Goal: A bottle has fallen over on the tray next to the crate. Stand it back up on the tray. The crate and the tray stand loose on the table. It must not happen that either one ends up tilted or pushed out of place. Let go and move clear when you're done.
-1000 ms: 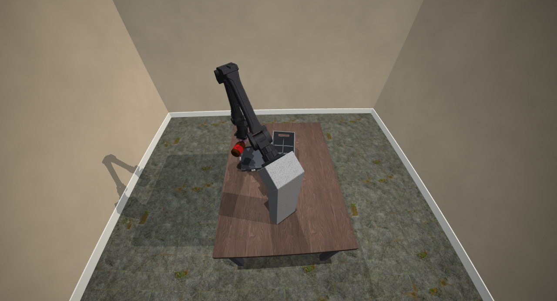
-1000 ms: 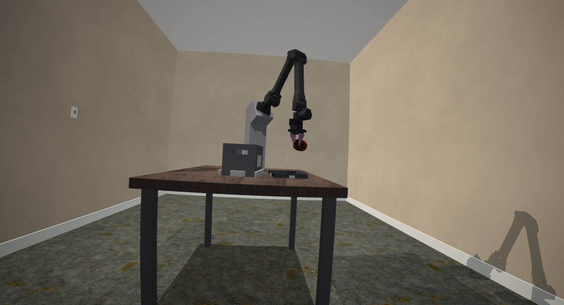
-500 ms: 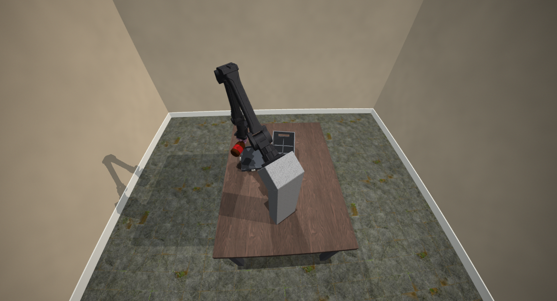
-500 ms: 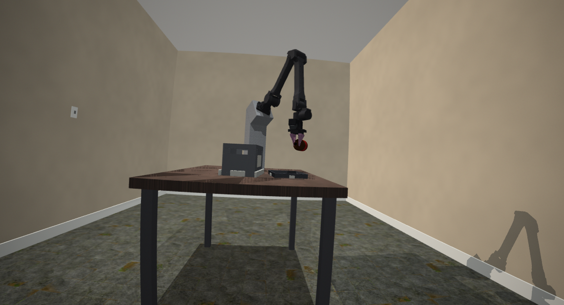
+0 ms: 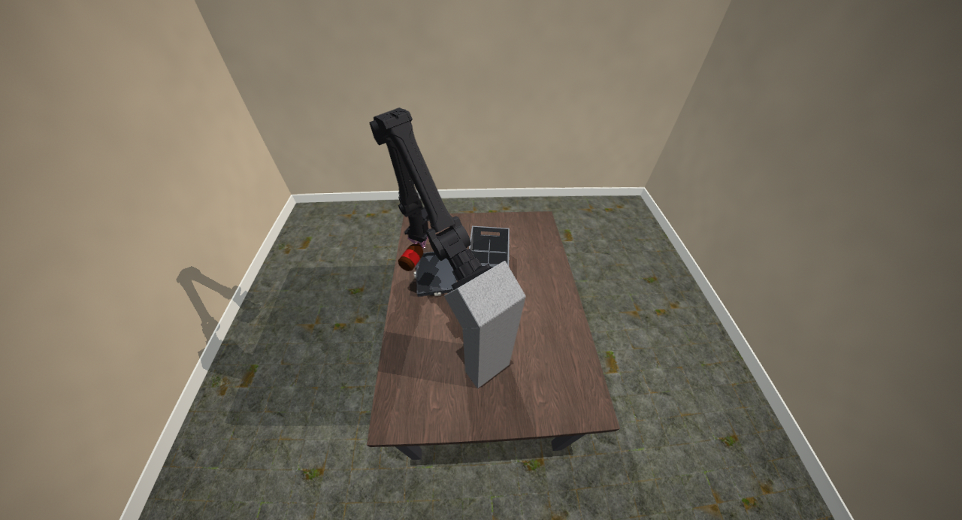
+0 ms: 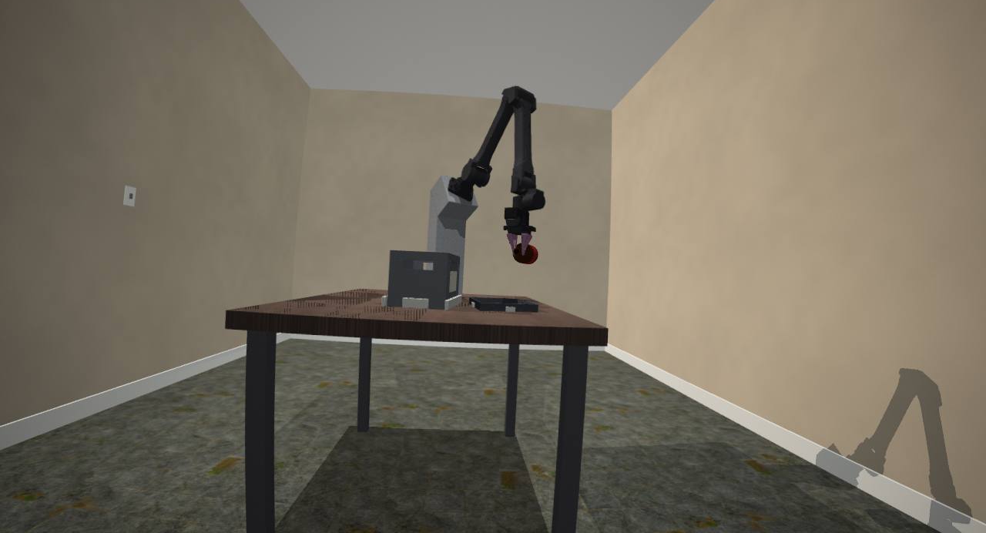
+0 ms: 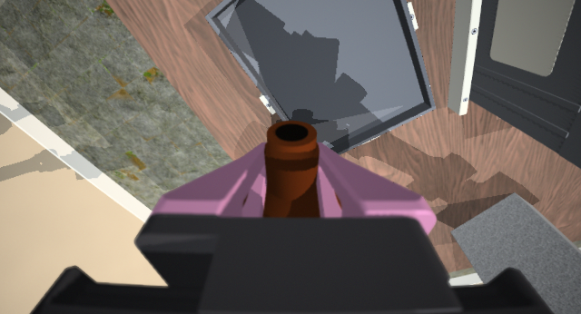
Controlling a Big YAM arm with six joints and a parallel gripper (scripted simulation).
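The brown bottle is 50 mm behind my hand and 20 mm to the left of it. The rest, counted from my hand: dark grey tray (180 mm below, 50 mm to the right, 10 mm behind); then dark crate (310 mm to the right, 110 mm below, 20 mm ahead).
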